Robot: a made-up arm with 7 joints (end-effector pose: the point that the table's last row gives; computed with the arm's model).
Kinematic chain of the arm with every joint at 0, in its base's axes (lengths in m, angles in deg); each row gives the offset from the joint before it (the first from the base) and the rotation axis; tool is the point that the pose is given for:
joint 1: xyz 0 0 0.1 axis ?
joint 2: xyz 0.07 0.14 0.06 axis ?
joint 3: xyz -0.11 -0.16 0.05 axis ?
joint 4: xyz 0.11 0.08 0 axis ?
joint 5: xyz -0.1 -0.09 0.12 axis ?
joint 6: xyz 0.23 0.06 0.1 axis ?
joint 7: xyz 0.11 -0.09 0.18 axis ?
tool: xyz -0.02 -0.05 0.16
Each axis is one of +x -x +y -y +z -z.
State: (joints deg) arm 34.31 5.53 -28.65 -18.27 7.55 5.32 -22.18
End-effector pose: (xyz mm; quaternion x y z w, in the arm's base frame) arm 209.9 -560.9 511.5 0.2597 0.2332 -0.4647 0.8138
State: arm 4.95 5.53 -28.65 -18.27 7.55 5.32 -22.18
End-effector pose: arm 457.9 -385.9 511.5 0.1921 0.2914 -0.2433 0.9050
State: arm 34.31 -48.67 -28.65 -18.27 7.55 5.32 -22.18
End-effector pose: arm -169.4 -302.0 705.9 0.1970 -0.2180 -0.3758 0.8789
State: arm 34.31 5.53 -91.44 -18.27 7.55 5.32 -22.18
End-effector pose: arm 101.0 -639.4 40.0 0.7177 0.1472 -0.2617 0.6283
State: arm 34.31 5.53 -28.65 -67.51 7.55 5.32 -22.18
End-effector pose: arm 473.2 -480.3 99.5 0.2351 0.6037 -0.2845 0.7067
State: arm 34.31 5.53 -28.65 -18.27 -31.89 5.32 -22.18
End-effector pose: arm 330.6 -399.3 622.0 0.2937 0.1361 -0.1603 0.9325
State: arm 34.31 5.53 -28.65 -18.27 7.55 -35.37 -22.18
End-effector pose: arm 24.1 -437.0 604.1 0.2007 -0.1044 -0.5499 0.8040
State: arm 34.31 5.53 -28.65 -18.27 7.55 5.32 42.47
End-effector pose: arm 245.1 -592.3 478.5 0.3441 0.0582 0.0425 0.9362
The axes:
joint 1: -z
joint 2: +y
joint 3: -x
joint 4: -y
joint 5: -z
joint 6: +y
joint 7: +z

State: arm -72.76 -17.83 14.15 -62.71 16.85 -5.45 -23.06
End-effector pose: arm 289.6 476.8 542.5 -0.3422 0.0956 0.1964 0.9139
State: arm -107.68 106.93 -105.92 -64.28 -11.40 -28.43 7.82
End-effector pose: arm 216.4 -81.1 -337.7 0.0795 0.8547 -0.0817 0.5064
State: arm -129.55 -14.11 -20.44 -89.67 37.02 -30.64 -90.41
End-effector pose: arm -292.0 519.4 333.1 -0.3164 -0.2371 0.2240 0.8908
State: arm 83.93 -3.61 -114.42 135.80 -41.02 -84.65 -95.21
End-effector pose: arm 323.6 65.8 272.6 0.2617 0.7692 -0.0672 0.5791
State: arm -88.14 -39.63 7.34 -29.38 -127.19 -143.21 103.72
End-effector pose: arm 84.9 14.9 248.7 -0.7288 0.5517 -0.1175 0.3881
